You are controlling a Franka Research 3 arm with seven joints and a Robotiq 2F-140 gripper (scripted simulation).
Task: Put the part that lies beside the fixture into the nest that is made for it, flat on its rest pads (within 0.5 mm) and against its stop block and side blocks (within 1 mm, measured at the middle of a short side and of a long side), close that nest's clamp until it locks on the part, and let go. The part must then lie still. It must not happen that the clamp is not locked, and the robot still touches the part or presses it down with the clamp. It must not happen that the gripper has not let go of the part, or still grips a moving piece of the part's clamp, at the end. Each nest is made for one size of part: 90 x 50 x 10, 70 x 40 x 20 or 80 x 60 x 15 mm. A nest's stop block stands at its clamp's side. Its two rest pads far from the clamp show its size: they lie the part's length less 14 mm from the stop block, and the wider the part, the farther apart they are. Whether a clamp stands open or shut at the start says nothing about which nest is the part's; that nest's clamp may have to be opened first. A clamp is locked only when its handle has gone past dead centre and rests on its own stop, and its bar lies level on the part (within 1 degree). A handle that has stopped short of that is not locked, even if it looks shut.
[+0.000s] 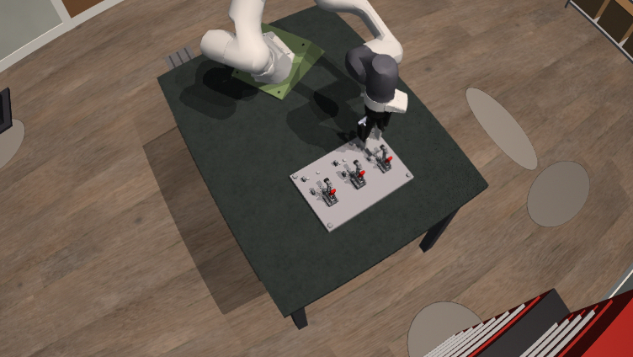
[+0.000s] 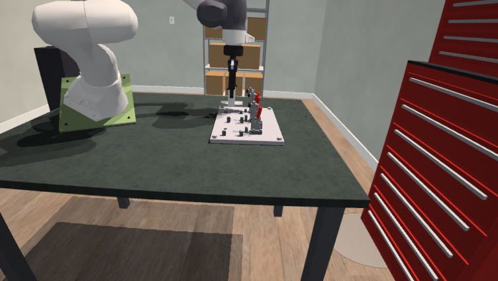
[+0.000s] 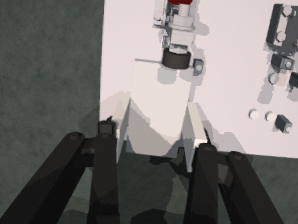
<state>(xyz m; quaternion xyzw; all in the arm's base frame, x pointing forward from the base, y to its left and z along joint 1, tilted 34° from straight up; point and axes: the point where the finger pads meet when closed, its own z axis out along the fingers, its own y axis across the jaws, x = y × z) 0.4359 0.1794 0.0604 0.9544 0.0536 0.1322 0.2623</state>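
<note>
My gripper is now 9 cm short of the clamp and 2 cm above it. The rest, counted from my hand: light grey fixture plate 7 cm ahead, 11 cm to the right, 7 cm below; then part 3 cm below.
</note>
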